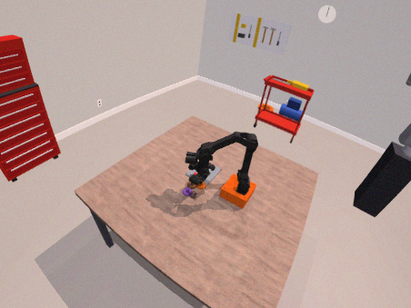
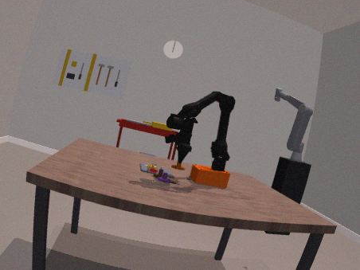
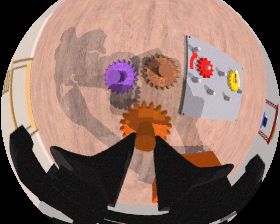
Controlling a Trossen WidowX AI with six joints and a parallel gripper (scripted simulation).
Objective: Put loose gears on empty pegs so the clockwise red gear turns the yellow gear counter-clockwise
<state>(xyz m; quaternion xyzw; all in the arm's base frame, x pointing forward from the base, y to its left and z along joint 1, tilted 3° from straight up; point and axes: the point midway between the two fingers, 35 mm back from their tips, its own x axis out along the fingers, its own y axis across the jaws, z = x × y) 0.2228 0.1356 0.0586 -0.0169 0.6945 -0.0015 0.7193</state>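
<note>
My gripper tip is now 11 cm short of the red gear, 10 cm to the left of it and 8 cm above it. The rest, counted from my gripper tip: purple gear (8 cm below, 6 cm ahead, 5 cm to the left); then orange gear (1 cm below); then brown gear (8 cm below, 7 cm ahead, 2 cm to the right).
</note>
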